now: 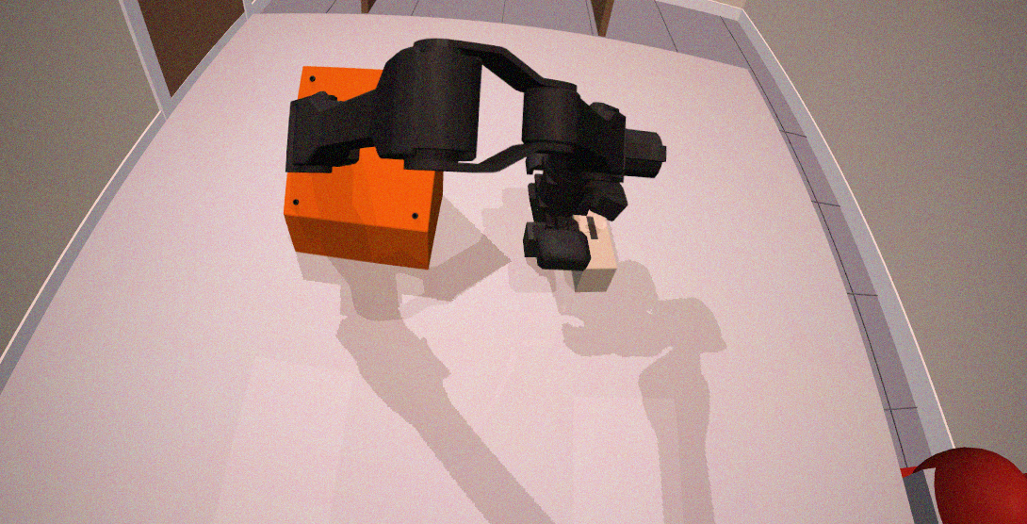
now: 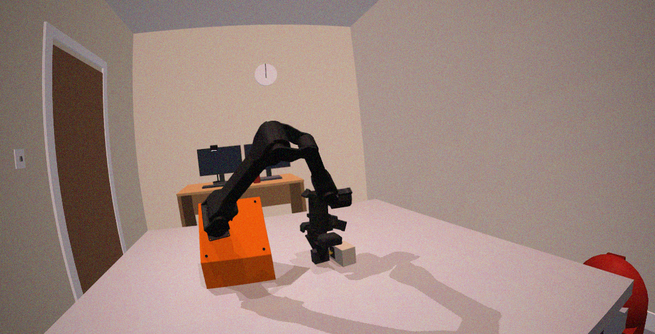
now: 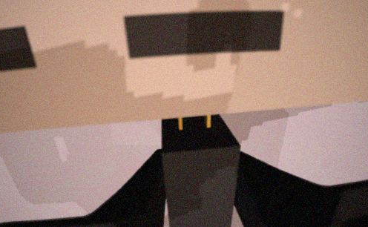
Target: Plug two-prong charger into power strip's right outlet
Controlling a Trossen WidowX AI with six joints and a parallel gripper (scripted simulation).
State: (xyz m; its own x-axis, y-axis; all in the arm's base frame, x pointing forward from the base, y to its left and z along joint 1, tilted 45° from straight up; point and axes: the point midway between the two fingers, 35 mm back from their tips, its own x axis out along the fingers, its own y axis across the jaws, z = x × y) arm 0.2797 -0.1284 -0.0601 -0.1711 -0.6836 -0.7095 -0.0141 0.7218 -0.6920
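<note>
Right now the two-prong charger is 2 cm ahead of my gripper tip and 1 cm above it.
</note>
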